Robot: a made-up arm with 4 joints.
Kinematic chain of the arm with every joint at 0, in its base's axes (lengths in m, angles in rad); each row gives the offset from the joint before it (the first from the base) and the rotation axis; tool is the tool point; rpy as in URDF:
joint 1: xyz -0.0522 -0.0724 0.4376 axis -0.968 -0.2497 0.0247
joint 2: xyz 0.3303 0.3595 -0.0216 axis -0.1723 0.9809 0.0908
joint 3: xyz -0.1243 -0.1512 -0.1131 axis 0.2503 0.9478 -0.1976
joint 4: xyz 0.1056 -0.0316 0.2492 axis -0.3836 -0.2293 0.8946
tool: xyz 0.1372 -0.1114 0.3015 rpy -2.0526 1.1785 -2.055
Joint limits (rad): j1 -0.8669..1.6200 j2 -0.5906..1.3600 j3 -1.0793..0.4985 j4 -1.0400..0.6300
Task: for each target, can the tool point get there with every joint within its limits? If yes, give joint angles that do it. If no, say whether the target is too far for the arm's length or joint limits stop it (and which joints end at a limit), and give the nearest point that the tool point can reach.
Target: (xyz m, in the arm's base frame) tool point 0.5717 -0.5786 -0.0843
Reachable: no: joint limits stop it (at a limit: joint 1, joint 3) | nearest point 0.5037 -0.2474 0.3039 | short by 0.515 m
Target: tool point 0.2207 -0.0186 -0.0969
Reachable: no: joint limits stop it (at a limit: joint 1, joint 2, joint 3) | nearest point 0.5891 0.0063 0.1471 | short by 0.443 m
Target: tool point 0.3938 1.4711 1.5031
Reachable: no: too far | nearest point 0.3560 0.5748 0.8357 | short by 1.118 m
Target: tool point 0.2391 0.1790 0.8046
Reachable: yes | joints 0.6446 -0.2393 0.0457 -0.1640
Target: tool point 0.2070 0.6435 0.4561
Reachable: yes | joints 1.1183 0.7694 -0.8484 0.4100
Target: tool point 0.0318 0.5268 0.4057
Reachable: yes | joints 1.3001 0.2536 -0.6921 0.1442
